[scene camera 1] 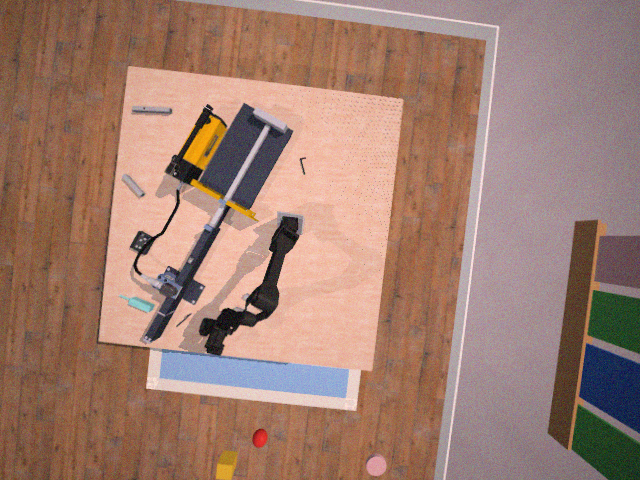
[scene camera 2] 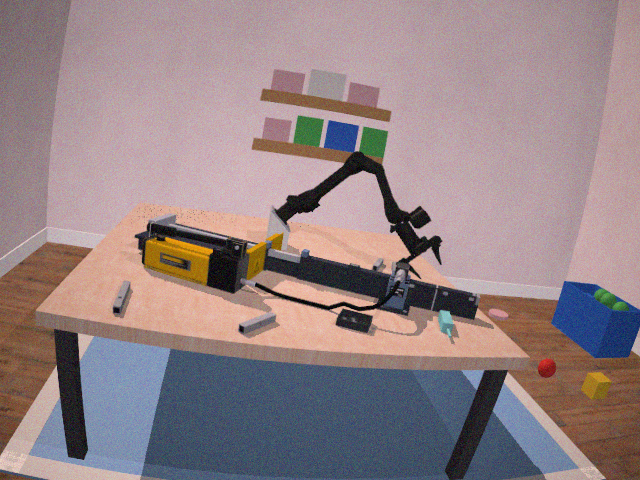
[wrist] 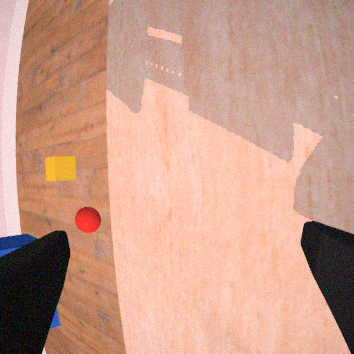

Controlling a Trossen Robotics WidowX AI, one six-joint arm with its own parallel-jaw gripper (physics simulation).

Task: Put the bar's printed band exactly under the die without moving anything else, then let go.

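Places are measured from the arm's base along level axes (x ahead, y left, z up), in metres.
Where they show: gripper, fingertip midpoint: [scene camera 2: 431, 272] [wrist: 188, 240]; arm's base at its link origin: [scene camera 1: 290, 223] [scene camera 2: 280, 216].
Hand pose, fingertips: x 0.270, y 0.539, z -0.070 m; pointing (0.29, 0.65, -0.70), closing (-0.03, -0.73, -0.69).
Observation:
Each offset is from my fingertips to the top centre of the thing. "spot": to the spot under its first point. Level surfaces: height alone.
The long dark bar {spot: 0.112 m ahead, 0.388 m right, 0.032 m up} [scene camera 1: 200, 249] [scene camera 2: 330, 273] lies diagonally through the blue-grey press head [scene camera 1: 168, 284] [scene camera 2: 397, 291]. A thin pale line, seemingly its printed band {spot: 0.240 m ahead, 0.098 m right, 0.031 m up} [scene camera 1: 165, 312] [scene camera 2: 434, 298], crosses the bar on the side of the head towards the bar's free end, clearly apart from the head. The die inside the head is too small to make out. My gripper [scene camera 1: 208, 336] [scene camera 2: 429, 269] [wrist: 188, 240] is open and empty, above the table near its edge, to the right of the bar's free end in the first scene view. Neither bar nor head shows in the wrist view.
A yellow-black machine {spot: 0.136 m ahead, 0.850 m right, 0.040 m up} [scene camera 1: 204, 142] [scene camera 2: 178, 260] stands beside a dark plate {0.006 m up} [scene camera 1: 232, 155]. A black hose {spot: 0.302 m ahead, 0.505 m right, 0.030 m down} [scene camera 1: 168, 219] [scene camera 2: 305, 302] runs to the head. A teal bottle {0.418 m ahead, 0.111 m right, 0.014 m down} [scene camera 1: 140, 303] [scene camera 2: 445, 321], black box {spot: 0.431 m ahead, 0.390 m right, 0.042 m down} [scene camera 1: 140, 241] [scene camera 2: 354, 320] and grey tube pieces [scene camera 1: 151, 110] [scene camera 2: 257, 323] lie about.

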